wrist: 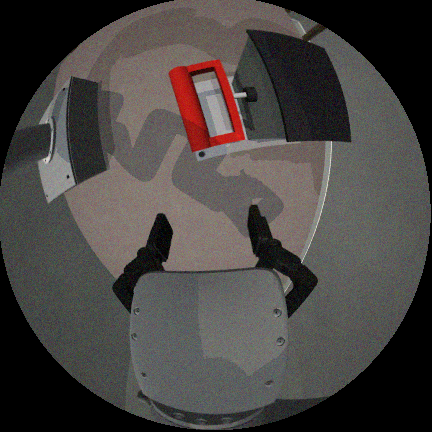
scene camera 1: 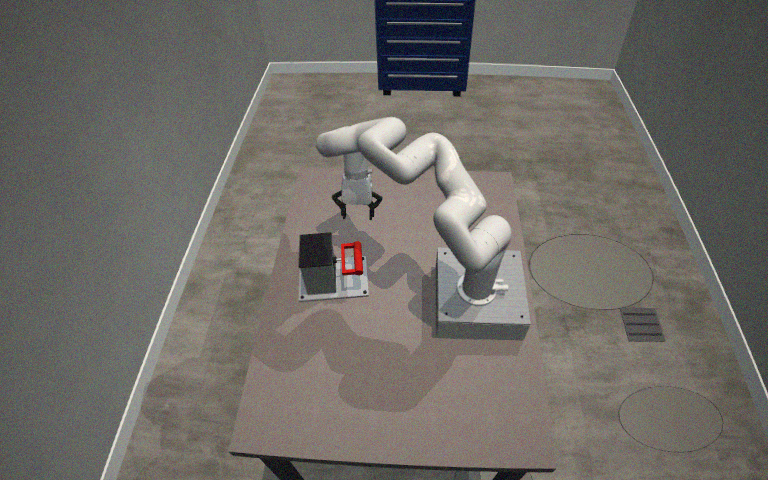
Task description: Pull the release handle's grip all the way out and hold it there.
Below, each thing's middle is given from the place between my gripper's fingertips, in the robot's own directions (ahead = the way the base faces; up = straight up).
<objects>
My hand is 90 mm short of the light base plate (scene camera 1: 347, 286), 140 mm to the right of it and 160 mm above it.
</objects>
